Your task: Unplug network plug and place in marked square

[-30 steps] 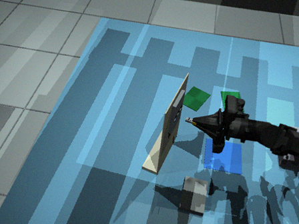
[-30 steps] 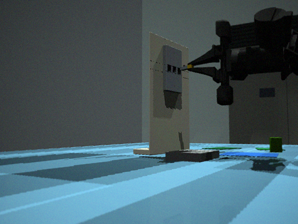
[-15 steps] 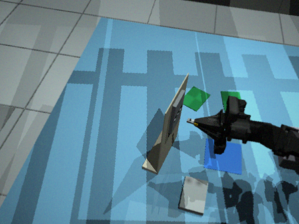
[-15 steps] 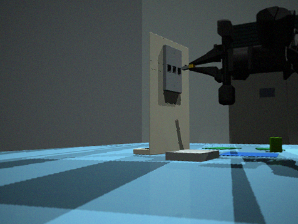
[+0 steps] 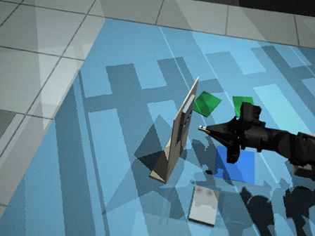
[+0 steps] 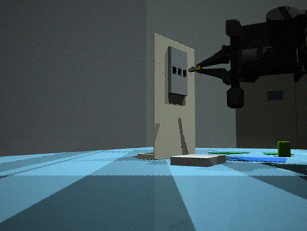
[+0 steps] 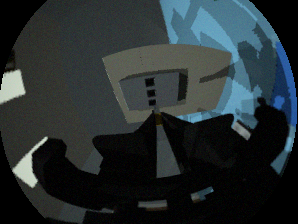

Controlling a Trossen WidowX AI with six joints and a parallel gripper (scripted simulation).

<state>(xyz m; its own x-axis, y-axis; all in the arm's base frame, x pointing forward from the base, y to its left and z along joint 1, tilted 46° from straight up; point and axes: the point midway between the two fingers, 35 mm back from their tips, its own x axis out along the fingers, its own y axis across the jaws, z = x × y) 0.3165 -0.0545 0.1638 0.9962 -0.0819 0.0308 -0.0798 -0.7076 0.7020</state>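
Now: gripper tip 120 mm past the blue marked square, 50 mm to the left of it and 210 mm above it. From my gripper tip the other things lie so: grey plug (right at my gripper tip); flat grey slab (30 mm behind, 110 mm to the left, 200 mm below); upright panel (70 mm ahead, 30 mm to the right, 80 mm below).
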